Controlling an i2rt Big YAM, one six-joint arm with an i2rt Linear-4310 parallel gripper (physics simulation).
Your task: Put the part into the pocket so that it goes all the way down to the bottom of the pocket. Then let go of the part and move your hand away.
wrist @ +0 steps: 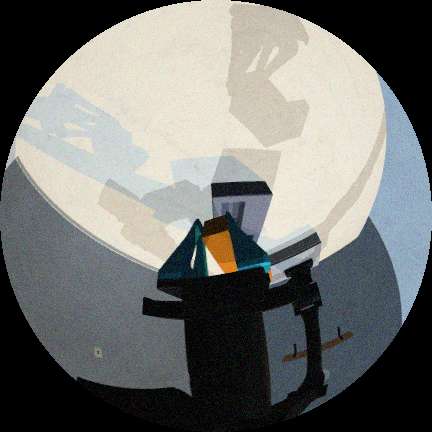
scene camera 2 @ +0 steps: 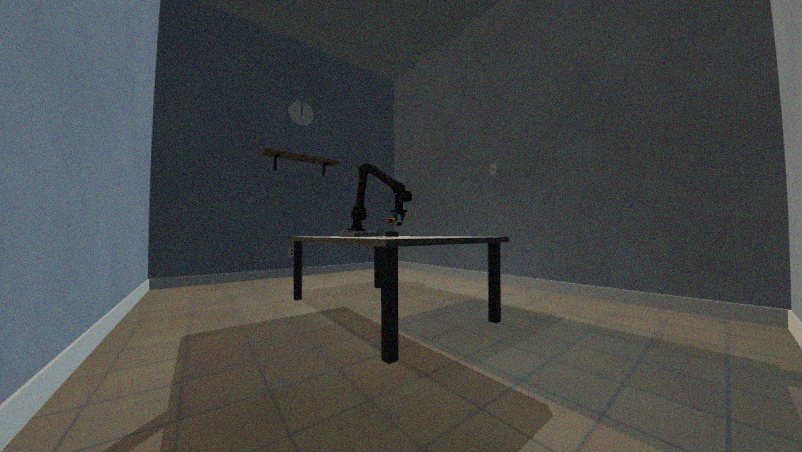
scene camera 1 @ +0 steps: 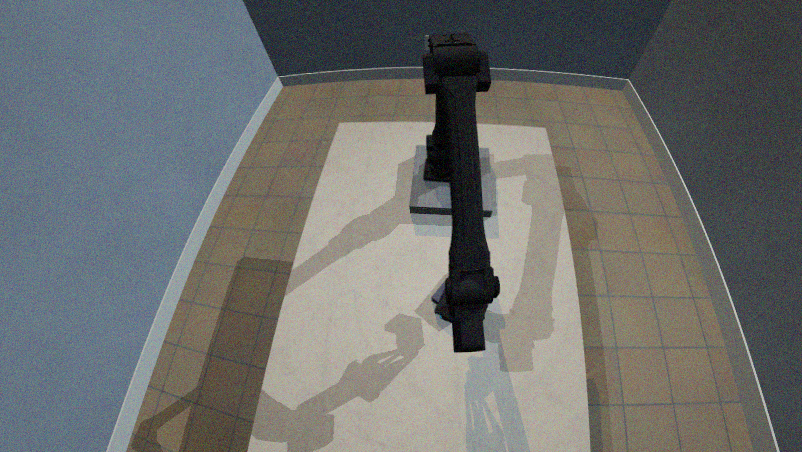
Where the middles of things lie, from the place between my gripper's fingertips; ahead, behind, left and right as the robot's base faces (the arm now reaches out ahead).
My hand is 60 mm past the orange L-shaped part [wrist: 215, 234], 10 mm to the right of it and 20 mm below it.
